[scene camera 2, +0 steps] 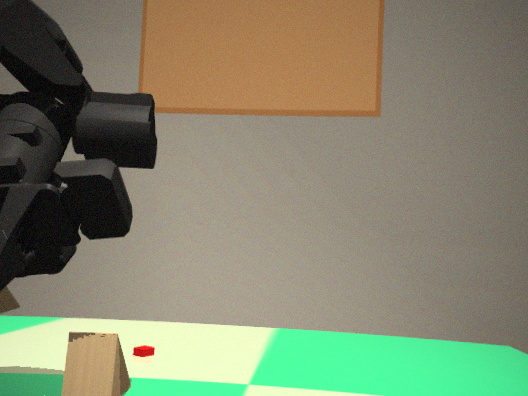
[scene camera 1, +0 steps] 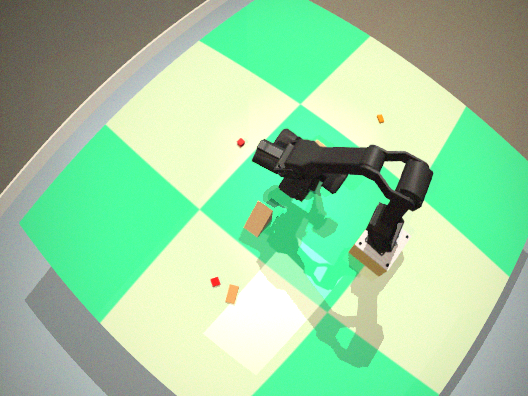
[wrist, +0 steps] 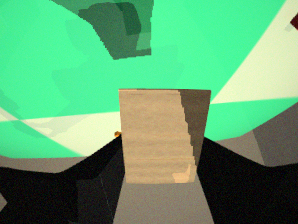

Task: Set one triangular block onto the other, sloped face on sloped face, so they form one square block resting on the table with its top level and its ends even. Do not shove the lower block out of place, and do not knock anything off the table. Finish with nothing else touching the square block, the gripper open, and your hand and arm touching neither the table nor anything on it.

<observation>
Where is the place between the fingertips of my gripper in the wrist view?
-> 159, 137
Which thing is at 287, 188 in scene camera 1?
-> My gripper.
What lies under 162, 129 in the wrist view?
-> A tan triangular block.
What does my gripper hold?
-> A tan triangular block.
</observation>
